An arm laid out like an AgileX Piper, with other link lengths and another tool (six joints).
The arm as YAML. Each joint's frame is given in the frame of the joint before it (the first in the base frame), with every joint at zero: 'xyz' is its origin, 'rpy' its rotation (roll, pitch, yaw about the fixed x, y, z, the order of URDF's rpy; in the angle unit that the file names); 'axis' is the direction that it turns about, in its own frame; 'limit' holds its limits. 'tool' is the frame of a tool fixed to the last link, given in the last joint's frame.
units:
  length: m
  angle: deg
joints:
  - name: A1
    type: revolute
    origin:
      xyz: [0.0, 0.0, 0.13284]
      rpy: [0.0, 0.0, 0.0]
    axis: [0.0, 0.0, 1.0]
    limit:
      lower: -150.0
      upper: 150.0
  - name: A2
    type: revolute
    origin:
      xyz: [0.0, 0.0, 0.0]
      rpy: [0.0, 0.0, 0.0]
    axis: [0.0, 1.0, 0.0]
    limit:
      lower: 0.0
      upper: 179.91
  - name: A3
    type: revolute
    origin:
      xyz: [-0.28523, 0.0, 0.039]
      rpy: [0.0, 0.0, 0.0]
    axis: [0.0, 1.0, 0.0]
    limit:
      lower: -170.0
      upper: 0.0
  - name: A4
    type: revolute
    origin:
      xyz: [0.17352, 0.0, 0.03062]
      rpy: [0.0, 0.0, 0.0]
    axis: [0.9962, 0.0, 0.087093]
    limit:
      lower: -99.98
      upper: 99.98
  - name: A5
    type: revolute
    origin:
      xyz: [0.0, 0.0, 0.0]
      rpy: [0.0, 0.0, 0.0]
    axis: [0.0, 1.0, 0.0]
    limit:
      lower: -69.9
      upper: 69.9
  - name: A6
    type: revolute
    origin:
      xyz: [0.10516, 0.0, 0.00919]
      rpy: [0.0, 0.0, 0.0]
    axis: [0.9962, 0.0, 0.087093]
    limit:
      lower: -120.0
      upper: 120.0
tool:
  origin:
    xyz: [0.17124, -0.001, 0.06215]
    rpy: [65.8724, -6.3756, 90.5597]
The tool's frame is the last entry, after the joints.
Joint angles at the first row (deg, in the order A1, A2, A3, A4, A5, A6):
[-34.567 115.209 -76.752 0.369 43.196 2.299]
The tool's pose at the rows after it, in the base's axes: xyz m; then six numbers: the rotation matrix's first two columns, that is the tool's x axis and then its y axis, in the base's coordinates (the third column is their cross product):
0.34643, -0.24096, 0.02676, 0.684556, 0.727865, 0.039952, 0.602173, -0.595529, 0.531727
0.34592, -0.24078, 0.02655, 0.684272, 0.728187, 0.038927, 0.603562, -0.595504, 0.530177
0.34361, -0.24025, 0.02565, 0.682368, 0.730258, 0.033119, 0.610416, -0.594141, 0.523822
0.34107, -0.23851, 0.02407, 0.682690, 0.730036, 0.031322, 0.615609, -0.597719, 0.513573
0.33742, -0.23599, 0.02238, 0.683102, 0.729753, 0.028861, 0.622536, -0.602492, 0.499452
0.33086, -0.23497, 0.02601, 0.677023, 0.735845, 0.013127, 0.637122, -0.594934, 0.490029
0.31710, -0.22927, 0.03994, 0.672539, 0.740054, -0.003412, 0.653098, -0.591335, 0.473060
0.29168, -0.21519, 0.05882, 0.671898, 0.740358, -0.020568, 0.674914, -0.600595, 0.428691
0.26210, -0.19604, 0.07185, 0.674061, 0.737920, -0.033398, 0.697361, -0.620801, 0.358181
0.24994, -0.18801, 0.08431, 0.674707, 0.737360, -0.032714, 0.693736, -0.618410, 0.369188
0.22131, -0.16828, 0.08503, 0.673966, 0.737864, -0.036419, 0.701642, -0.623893, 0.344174
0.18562, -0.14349, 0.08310, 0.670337, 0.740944, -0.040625, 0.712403, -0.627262, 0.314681
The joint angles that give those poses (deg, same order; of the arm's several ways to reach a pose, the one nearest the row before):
[-34.568 115.255 -76.750 0.369 43.248 2.298]
[-34.568 115.255 -76.752 0.318 43.364 2.298]
[-34.567 115.256 -76.754 0.000 43.845 2.300]
[-34.568 115.309 -76.752 0.000 44.487 2.298]
[-34.567 115.307 -76.750 0.000 45.438 2.299]
[-34.567 114.412 -76.754 -0.948 47.093 2.299]
[-34.567 111.438 -76.753 -1.806 51.298 2.300]
[-34.568 106.932 -76.754 -2.337 58.758 2.298]
[-34.569 103.214 -76.751 -2.342 66.927 2.298]
[-34.568 99.152 -74.427 -2.383 67.991 2.298]
[-34.566 93.812 -67.596 -2.383 68.046 2.300]
[-34.567 87.167 -59.155 -2.383 68.045 2.095]

